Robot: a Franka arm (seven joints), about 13 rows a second.
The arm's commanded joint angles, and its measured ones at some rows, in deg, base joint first. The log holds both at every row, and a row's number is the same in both.
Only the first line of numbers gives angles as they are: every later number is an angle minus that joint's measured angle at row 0.
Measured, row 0:
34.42, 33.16, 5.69, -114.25, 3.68, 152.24, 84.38
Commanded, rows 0 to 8:
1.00, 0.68, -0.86, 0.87, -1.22, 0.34, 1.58
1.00, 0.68, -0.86, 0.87, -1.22, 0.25, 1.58
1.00, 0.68, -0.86, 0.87, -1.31, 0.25, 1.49
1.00, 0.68, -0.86, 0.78, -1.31, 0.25, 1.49
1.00, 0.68, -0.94, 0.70, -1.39, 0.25, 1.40
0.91, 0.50, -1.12, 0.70, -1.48, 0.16, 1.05
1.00, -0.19, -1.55, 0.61, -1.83, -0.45, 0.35
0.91, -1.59, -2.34, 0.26, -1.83, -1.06, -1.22
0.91, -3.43, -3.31, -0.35, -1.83, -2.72, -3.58
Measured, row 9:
0.23, -0.33, -1.15, 0.28, -0.83, -0.19, -0.94
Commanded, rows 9 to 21:
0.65, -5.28, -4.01, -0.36, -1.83, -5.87, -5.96
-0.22, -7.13, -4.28, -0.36, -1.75, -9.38, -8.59
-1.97, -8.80, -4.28, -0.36, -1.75, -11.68, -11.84
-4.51, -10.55, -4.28, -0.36, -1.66, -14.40, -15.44
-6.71, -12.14, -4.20, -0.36, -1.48, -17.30, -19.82
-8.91, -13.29, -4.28, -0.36, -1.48, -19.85, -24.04
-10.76, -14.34, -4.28, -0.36, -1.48, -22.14, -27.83
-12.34, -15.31, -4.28, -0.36, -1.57, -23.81, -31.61
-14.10, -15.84, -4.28, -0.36, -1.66, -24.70, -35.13
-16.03, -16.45, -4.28, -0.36, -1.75, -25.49, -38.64
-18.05, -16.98, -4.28, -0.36, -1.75, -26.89, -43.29
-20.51, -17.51, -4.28, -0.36, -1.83, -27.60, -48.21
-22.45, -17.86, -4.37, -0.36, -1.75, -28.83, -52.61
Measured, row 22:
-18.73, -15.82, -5.05, 0.56, -1.04, -26.47, -45.39
